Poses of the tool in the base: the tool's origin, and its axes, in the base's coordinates. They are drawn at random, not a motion.
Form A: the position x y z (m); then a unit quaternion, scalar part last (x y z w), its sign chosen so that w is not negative.
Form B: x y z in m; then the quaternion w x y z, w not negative. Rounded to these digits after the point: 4 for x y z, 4 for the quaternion.
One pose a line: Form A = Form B
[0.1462 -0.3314 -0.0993 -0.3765 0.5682 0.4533 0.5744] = [0.1462 -0.3314 -0.0993 0.5744 -0.3765 0.5682 0.4533]
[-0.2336 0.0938 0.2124 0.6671 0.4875 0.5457 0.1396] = [-0.2336 0.0938 0.2124 0.1396 0.6671 0.4875 0.5457]
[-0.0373 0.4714 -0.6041 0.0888 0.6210 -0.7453 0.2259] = [-0.0373 0.4714 -0.6041 0.2259 0.0888 0.6210 -0.7453]
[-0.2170 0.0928 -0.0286 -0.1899 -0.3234 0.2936 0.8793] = [-0.2170 0.0928 -0.0286 0.8793 -0.1899 -0.3234 0.2936]
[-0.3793 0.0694 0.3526 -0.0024 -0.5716 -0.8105 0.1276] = [-0.3793 0.0694 0.3526 0.1276 -0.0024 -0.5716 -0.8105]
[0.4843 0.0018 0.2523 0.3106 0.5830 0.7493 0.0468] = [0.4843 0.0018 0.2523 0.0468 0.3106 0.5830 0.7493]
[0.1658 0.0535 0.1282 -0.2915 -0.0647 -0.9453 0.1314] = [0.1658 0.0535 0.1282 0.1314 -0.2915 -0.0647 -0.9453]
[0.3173 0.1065 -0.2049 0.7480 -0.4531 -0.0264 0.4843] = [0.3173 0.1065 -0.2049 0.4843 0.7480 -0.4531 -0.0264]
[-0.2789 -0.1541 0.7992 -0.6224 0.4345 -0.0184 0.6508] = [-0.2789 -0.1541 0.7992 0.6508 -0.6224 0.4345 -0.0184]
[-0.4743 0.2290 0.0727 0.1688 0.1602 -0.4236 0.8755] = [-0.4743 0.2290 0.0727 0.8755 0.1688 0.1602 -0.4236]
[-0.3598 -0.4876 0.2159 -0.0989 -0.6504 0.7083 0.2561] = [-0.3598 -0.4876 0.2159 0.2561 -0.0989 -0.6504 0.7083]
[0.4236 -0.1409 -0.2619 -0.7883 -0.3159 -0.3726 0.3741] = [0.4236 -0.1409 -0.2619 0.3741 -0.7883 -0.3159 -0.3726]
